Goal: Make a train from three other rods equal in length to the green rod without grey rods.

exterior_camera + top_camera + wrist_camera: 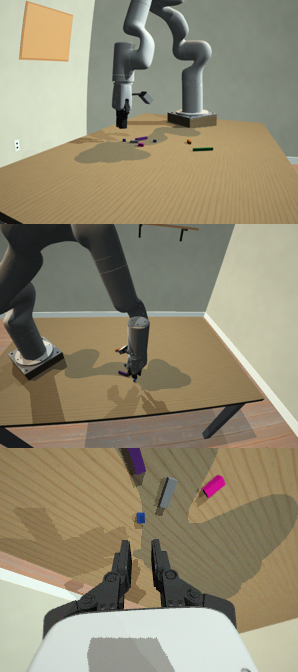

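My hand is 7 cm above the grey rod, 5 cm to the right of it and 1 cm past it. Round my hand: orange rod (25 cm to the left, 11 cm behind, 7 cm below); magenta rod (9 cm to the left, 7 cm below, 2 cm ahead); purple rod (7 cm below, 7 cm behind, 6 cm to the left).
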